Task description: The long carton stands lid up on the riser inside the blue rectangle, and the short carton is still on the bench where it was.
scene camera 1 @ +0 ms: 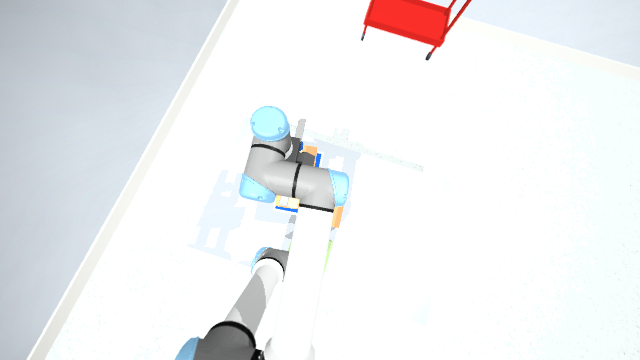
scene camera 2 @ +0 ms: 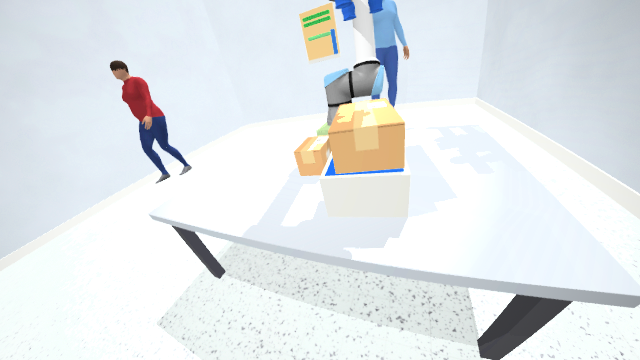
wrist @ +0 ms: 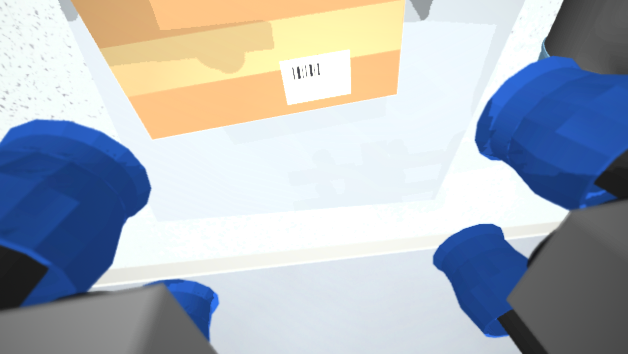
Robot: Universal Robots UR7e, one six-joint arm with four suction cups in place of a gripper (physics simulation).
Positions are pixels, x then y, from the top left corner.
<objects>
A long carton [scene camera 2: 364, 136]: 0.40 m from the lens. A white riser [scene camera 2: 384, 193] is 0.44 m from the lens. A short carton [scene camera 2: 311, 156]: 0.67 m from the lens. The marked spots on the white riser and the short carton are 0.33 m apart.
</objects>
